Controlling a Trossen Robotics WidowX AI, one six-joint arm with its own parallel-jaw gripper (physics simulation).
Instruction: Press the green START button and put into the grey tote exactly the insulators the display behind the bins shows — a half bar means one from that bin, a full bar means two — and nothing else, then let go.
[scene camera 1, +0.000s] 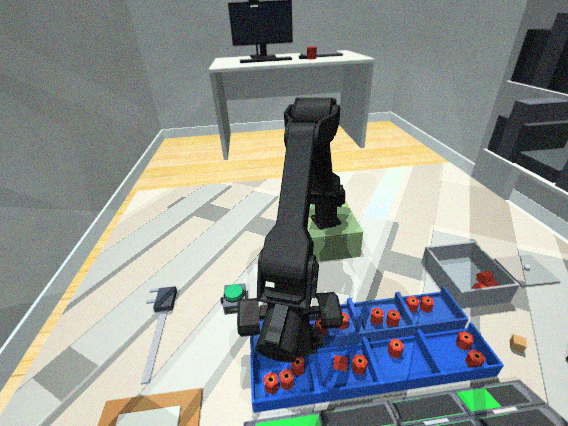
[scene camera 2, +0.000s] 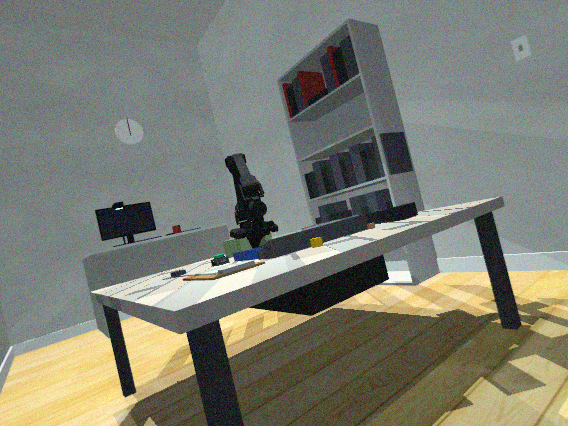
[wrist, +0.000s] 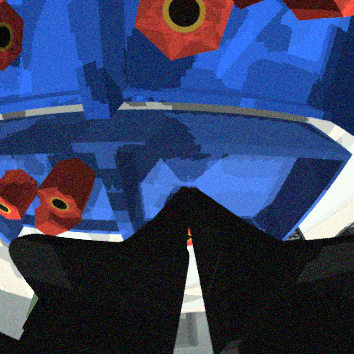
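Seen in the pictures: gripper, between the fingertips: (wrist: 187, 194); arm's base, origin of its link: (scene camera 1: 325, 220).
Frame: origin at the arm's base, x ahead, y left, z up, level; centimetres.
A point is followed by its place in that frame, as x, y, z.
My gripper (wrist: 187, 194) @(23.7, -19.3, -6.8) is shut and empty; in the wrist view its fingertips meet over the back-row end bin, with a sliver of a red insulator (wrist: 189, 236) @(21.4, -19.0, -5.4) showing behind the finger gap. In scene camera 1 the arm hides the fingertips. The blue bins (scene camera 1: 376, 388) @(40.0, -9.0, -6.3) hold red insulators: front row, from left, three, two, one and two; back row, two in the middle and two at right, others partly hidden at left. The grey tote (scene camera 1: 442, 276) @(24.2, 18.2, -4.8) at right holds red insulators (scene camera 1: 485, 280) @(27.5, 27.8, -6.3). The green START button (scene camera 1: 234, 292) @(12.4, -27.8, -4.5) (scene camera 2: 218, 257) @(13.1, -29.2, -5.4) is left of the arm. The display (scene camera 1: 357, 416) @(43.6, -14.9, -3.7) is partly cut off, with green bars.
A caliper (scene camera 1: 154, 345) @(17.3, -45.6, -8.0) lies at left, near a wooden frame (scene camera 1: 194, 407) @(32.0, -38.6, -7.8). A small orange block (scene camera 1: 518, 343) (scene camera 2: 370, 225) lies right of the bins. A yellow block (scene camera 2: 316, 242) @(56.5, -22.2, -6.9) is on the table near the display's dark back. The green arm base (scene camera 1: 340, 242) @(7.0, 1.0, -2.6) stands behind the bins.
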